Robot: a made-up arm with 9 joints. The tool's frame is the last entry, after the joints. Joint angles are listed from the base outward.
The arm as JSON. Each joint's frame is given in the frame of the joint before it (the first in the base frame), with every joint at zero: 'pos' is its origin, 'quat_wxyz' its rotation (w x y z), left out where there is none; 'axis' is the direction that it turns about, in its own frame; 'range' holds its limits. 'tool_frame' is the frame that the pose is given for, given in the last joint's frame.
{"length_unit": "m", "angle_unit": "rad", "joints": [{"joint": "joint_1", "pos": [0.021, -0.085, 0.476], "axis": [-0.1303, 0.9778, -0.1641], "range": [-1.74, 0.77]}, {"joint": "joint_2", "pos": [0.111, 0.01, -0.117], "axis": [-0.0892, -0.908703, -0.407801], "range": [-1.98, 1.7]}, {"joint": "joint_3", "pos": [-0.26, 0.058, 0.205], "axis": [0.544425, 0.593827, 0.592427], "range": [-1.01, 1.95]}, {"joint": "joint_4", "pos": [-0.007, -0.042, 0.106], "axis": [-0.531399, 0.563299, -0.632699], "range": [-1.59, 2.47]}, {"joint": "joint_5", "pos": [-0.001, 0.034, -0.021], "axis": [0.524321, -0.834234, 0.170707], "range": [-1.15, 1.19]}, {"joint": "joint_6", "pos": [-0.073, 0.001, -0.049], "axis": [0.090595, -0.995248, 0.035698], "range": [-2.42, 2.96]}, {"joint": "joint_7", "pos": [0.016, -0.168, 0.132], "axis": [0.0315, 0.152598, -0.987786], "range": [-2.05, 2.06]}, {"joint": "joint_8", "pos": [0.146, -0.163, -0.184], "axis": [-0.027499, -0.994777, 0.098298], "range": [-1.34, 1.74]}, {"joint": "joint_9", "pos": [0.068, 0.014, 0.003], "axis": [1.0, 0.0, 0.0], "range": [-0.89, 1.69]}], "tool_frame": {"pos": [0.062, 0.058, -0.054]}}
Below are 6 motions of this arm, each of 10 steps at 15 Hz.
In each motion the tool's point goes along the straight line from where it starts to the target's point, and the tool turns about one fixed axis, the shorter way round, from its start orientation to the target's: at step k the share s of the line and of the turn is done. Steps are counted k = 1, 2, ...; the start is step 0. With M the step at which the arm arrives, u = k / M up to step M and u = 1 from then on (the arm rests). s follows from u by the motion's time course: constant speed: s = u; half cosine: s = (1 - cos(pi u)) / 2; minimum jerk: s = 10 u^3 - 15 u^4 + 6 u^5.
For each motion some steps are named. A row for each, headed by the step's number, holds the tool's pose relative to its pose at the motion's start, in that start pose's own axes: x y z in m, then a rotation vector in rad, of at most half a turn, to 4 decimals.
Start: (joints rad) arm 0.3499 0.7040 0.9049 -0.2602 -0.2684 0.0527 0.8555 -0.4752 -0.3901
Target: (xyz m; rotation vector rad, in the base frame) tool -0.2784 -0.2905 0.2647 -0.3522 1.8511 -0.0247
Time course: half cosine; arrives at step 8
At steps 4, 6, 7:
4: -0.0790 -0.0431 -0.0310 -0.2177 0.4198 0.0056
6: -0.1349 -0.0736 -0.0529 -0.3716 0.7167 0.0096
7: -0.1521 -0.0829 -0.0596 -0.4188 0.8077 0.0109

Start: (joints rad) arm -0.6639 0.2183 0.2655 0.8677 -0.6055 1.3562 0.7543 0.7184 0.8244
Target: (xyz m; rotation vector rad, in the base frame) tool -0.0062 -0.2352 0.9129 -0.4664 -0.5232 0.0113
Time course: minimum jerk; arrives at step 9
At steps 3, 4, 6, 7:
3: 0.0357 0.0224 -0.0808 -0.0767 0.2548 0.1057
4: 0.0674 0.0424 -0.1527 -0.1449 0.4815 0.1998
6: 0.1343 0.0844 -0.3041 -0.2887 0.9592 0.3980
7: 0.1570 0.0986 -0.3554 -0.3374 1.1212 0.4652

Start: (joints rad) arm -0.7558 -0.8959 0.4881 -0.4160 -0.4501 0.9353 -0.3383 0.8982 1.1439
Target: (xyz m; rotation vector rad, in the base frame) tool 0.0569 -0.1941 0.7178 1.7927 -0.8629 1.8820
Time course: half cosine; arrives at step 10
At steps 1, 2, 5, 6, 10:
1: -0.0038 0.0020 -0.0020 -0.0003 0.0026 0.0043
2: -0.0147 0.0077 -0.0079 -0.0012 0.0102 0.0170
5: -0.0771 0.0401 -0.0413 -0.0062 0.0534 0.0888
6: -0.1010 0.0525 -0.0541 -0.0082 0.0699 0.1163
10: -0.1543 0.0802 -0.0826 -0.0125 0.1069 0.1777

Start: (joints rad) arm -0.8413 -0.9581 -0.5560 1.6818 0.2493 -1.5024 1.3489 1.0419 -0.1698
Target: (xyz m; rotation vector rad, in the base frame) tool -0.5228 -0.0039 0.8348 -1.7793 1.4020 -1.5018
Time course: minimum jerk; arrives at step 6
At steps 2, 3, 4, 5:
2: -0.0557 0.0357 -0.0097 0.0389 0.0113 0.0145
3: -0.1326 0.0851 -0.0231 0.0926 0.0268 0.0347
4: -0.2096 0.1344 -0.0366 0.1464 0.0424 0.0548
5: -0.2558 0.1641 -0.0446 0.1787 0.0518 0.0669

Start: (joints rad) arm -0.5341 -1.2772 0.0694 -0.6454 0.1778 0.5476 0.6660 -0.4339 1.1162
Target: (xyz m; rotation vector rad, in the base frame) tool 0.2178 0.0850 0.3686 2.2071 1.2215 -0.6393
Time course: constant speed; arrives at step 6
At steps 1, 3, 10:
1: 0.0050 -0.0489 -0.0215 0.0700 -0.0018 -0.0602
3: 0.0150 -0.1468 -0.0646 0.2101 -0.0054 -0.1807
10: 0.0300 -0.2935 -0.1291 0.4202 -0.0109 -0.3613

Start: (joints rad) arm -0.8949 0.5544 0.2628 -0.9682 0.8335 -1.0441 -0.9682 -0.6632 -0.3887
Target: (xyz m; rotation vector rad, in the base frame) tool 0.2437 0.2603 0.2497 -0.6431 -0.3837 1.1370
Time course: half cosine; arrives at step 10
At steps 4, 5, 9, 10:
4: -0.0529 0.1077 -0.0788 0.3911 0.2403 -0.1128
5: -0.0766 0.1559 -0.1140 0.5660 0.3477 -0.1632
9: -0.1495 0.3042 -0.2225 1.1043 0.6784 -0.3184
10: -0.1532 0.3118 -0.2281 1.1320 0.6954 -0.3264

